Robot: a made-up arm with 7 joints.
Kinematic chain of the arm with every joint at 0, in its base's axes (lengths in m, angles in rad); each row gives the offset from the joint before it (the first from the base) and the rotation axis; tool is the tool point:
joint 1: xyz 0 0.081 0 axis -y
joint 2: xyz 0 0.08 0 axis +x
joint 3: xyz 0 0 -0.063 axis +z
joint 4: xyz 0 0 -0.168 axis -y
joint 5: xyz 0 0 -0.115 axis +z
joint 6: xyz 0 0 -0.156 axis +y
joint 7: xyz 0 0 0 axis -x
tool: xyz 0 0 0
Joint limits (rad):
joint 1: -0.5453..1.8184
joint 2: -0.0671..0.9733
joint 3: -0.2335..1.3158
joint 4: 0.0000..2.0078
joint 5: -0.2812..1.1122
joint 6: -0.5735..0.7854
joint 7: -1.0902..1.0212
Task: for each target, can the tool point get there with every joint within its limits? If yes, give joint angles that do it. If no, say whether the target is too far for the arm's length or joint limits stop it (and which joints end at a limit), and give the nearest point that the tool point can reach.
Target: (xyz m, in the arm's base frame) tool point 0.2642 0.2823 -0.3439
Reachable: yes | joints 0.1460 0.2059 0.1928 0.9186 0.3002 0.1154 -0.6614
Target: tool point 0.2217 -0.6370 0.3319
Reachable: no: too far | nearest point 0.2251 0.0804 0.3195 | short by 0.717 m
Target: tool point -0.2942 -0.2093 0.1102
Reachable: no: joint limits stop it (at a limit: joint 1, joint 2, joint 3, joint 4) | nearest point 0.0503 0.0965 0.2591 | short by 0.484 m
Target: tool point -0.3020 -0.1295 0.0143
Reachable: no: joint limits stop it (at a limit: joint 1, joint 2, joint 3, joint 4) | nearest point 0.0503 0.0965 0.2591 | short by 0.485 m
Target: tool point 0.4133 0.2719 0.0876
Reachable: yes | joints 1.2265 0.1093 0.3096 1.0348 -0.0039 0.3233 -0.6478
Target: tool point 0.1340 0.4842 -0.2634
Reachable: yes | joints -0.1839 0.5690 0.6815 1.0253 0.3658 -0.2872 -0.6433
